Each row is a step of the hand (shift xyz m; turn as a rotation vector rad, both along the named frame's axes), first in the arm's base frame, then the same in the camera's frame.
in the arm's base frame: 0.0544 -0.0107 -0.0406 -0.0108 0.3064 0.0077
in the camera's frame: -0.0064 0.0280 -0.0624 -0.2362 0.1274 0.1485
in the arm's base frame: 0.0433 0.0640 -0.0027 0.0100 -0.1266 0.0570
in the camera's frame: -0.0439 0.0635 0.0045 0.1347 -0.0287 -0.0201
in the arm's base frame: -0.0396 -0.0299 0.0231 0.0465 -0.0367 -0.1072
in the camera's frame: 0.0302 -0.0390 0.0238 -0.0276 -0.0113 -0.1188
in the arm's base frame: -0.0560 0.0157 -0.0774 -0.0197 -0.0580 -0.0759
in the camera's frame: -0.0686 -0.0650 -0.0210 -0.0039 -0.0662 -0.0715
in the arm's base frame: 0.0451 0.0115 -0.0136 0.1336 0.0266 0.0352
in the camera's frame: -0.0092 0.0386 -0.0279 0.0240 0.1352 -0.0308
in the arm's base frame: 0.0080 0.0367 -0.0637 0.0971 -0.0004 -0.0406
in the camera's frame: -0.0655 0.0024 -0.0343 -0.0069 0.0684 -0.0797
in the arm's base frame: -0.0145 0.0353 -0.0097 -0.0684 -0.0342 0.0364
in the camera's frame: -0.0359 0.0002 0.0161 0.0364 -0.0608 0.0464
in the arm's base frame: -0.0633 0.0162 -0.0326 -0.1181 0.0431 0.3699
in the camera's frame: -0.0434 -0.0565 0.0158 0.1677 0.0381 0.3508
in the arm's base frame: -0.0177 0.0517 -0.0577 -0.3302 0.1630 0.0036
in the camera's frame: -0.0781 -0.0107 -0.0100 -0.1833 -0.2050 0.2449
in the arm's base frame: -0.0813 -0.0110 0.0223 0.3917 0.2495 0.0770
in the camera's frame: 0.0076 -0.0660 0.0531 -0.0790 0.4629 -0.0326
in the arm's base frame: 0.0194 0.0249 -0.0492 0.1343 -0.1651 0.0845
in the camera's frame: -0.0455 0.0114 -0.0348 0.2032 0.0677 -0.0809
